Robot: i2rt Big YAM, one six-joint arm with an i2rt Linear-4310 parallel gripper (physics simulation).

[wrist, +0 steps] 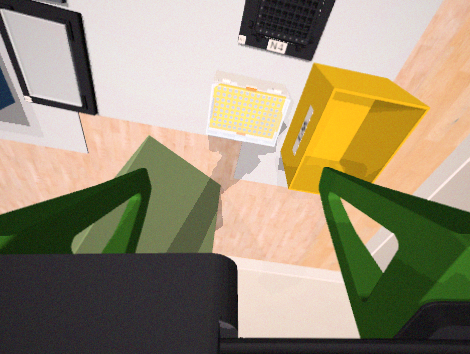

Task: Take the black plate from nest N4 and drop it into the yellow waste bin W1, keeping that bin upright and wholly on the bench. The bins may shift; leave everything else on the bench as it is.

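Places are measured from the arm's base along level axes (x back, y left, z down), in millimetres.
Pixels of known places: gripper, fingertip midpoint: [234, 177].
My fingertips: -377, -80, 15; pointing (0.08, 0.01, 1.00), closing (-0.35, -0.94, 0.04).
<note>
Ahead of a thing's pixels: the offset from my fingertips to its top centre, as dx, dy, dz. "spot": to the spot under its first point.
The black plate @[spot: -58, -50, +308] [289, 21] sits in nest N4 @[spot: -31, -90, +311] [303, 51] at the top of the wrist view; its far part is cut off by the frame edge. The yellow bin W1 @[+55, -195, +203] [345, 127] stands right of centre, nearer than the nest, with its opening showing and its label on the left wall. It looks upright, and its inside shows no plate. My gripper [234, 177] is open, its two green fingers wide apart and nothing between them. The plate lies well beyond the fingertips; the right fingertip overlaps the bin's near edge in the view.
A clear-walled box with a yellow dotted top @[spot: +68, -34, +254] [246, 111] stands close to the bin's left side. An olive-green block-like object [170, 200] is behind the left finger. A black-rimmed nest @[+130, +291, +305] [88, 75] lies at upper left, beside a dark blue thing @[spot: +214, +371, +312] [5, 92]. The bench edge runs at the right.
</note>
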